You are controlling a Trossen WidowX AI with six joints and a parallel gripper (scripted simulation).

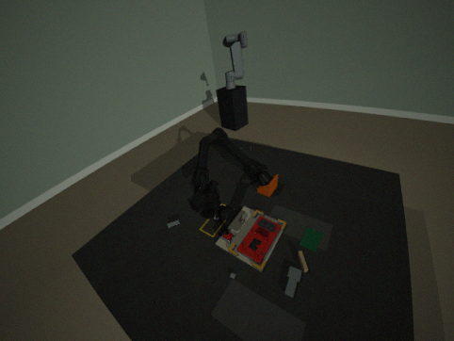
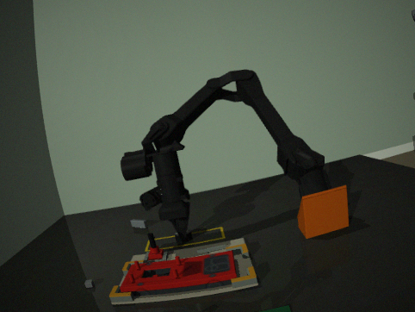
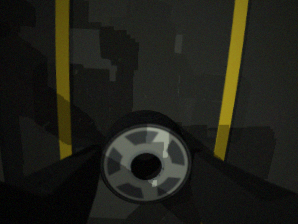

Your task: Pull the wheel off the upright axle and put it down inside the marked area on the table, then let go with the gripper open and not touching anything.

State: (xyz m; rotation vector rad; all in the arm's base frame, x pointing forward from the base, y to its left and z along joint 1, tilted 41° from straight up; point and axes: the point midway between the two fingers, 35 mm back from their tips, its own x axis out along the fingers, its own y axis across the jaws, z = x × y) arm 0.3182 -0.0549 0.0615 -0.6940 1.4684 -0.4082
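Now: gripper tip right at the small black wheel. The rest, counted from my gripper tip: small grey cube (24 cm to the left, 15 cm ahead); tan stick (42 cm to the left, 5 cm behind); black axle (11 cm to the left, 4 cm ahead, 3 cm above).
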